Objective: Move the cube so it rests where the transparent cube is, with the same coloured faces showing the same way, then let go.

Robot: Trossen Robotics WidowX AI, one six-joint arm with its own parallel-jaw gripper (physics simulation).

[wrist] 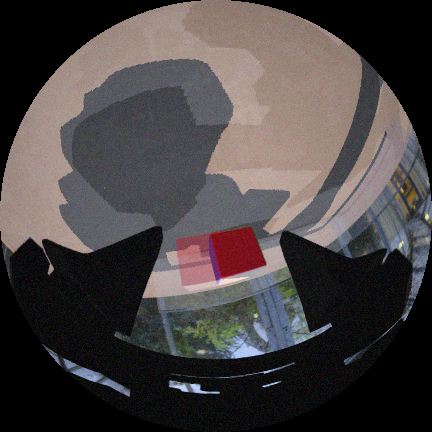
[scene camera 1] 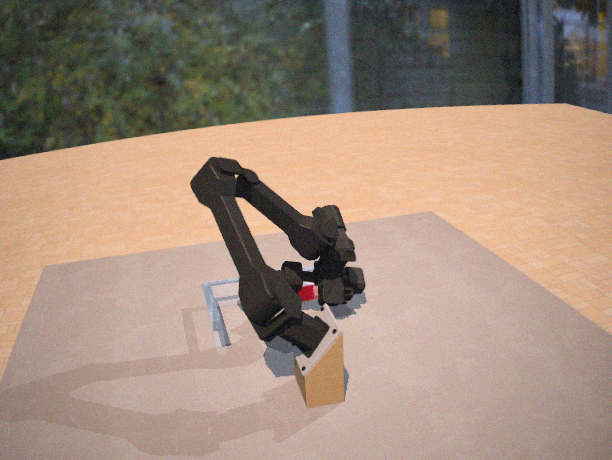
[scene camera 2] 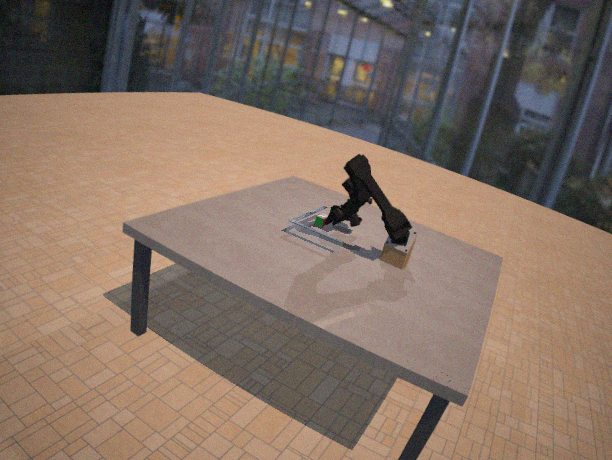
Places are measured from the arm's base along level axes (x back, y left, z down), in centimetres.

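Pixels of known places: gripper, fingertip midpoint: (wrist: pixel 223 235) (scene camera 1: pixel 312 298) (scene camera 2: pixel 329 224); arm's base, origin of the base link: (scene camera 1: pixel 313 336) (scene camera 2: pixel 400 237).
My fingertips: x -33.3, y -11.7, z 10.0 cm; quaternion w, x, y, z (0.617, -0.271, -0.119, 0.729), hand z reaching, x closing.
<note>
Ahead of a thing's pixels: the offset from my fingertips to its top centre. Level surfaces: height alone.
The cube {dx -3.8, dy +0.9, dz -2.6 cm} (scene camera 1: pixel 306 293) (scene camera 2: pixel 320 220) (wrist: pixel 237 252) sits on the table. In the wrist view its red face is toward the camera, with a narrow blue face on its left; scene camera 2 shows a green face. The transparent cube {dx -3.6, dy -1.9, dz -2.6 cm} (wrist: pixel 194 262), pale red, is right beside it on the left in the wrist view, meeting or slightly overlapping its blue side. My gripper (scene camera 1: pixel 312 284) (scene camera 2: pixel 342 219) (wrist: pixel 223 235) is open and empty, low and close to the cube. In the wrist view both cubes appear between the fingertips, the solid one nearer the right finger. The arm partly hides them in scene camera 1.
A light blue-grey metal frame {dx +3.4, dy +9.1, dz -4.7 cm} (scene camera 1: pixel 212 312) (scene camera 2: pixel 315 232) stands around the cube area, its bars near the gripper. The arm's wooden base block (scene camera 1: pixel 325 372) (scene camera 2: pixel 396 256) stands on the grey-brown table {dz +1.4 cm} (scene camera 1: pixel 450 300) (scene camera 2: pixel 225 250). Arm shadows fall across the table.
</note>
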